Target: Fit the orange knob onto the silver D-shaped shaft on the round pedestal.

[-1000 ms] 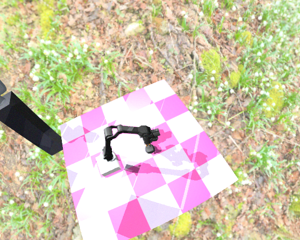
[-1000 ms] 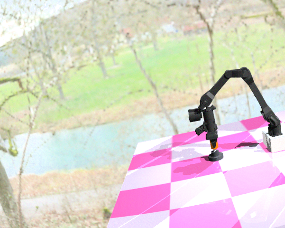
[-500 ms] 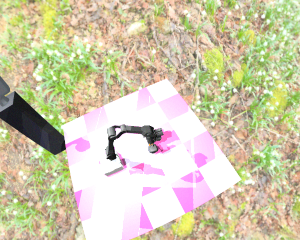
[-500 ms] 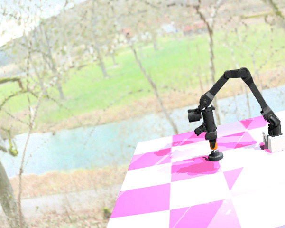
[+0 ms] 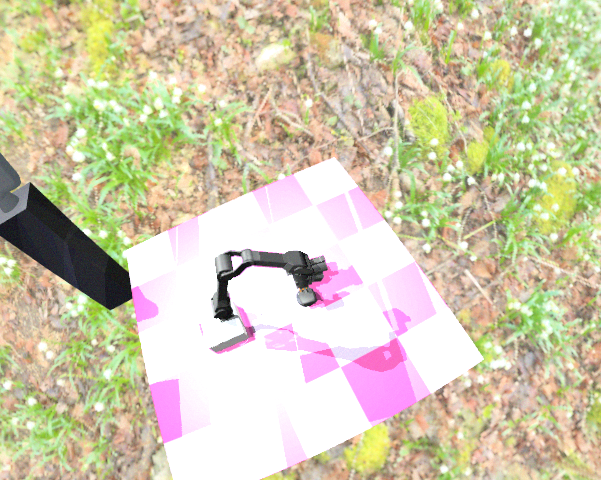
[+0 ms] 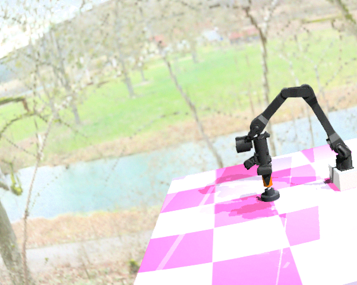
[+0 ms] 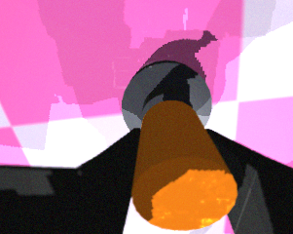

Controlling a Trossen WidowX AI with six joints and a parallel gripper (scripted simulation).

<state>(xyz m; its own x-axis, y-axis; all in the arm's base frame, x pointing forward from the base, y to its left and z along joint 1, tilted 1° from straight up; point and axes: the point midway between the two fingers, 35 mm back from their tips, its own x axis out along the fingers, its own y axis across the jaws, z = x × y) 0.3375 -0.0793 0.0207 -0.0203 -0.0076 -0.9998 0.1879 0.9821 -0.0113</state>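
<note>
My gripper tip is 3 cm below the orange knob. The rest, counted from my gripper tip: round pedestal: 4 cm below.
</note>
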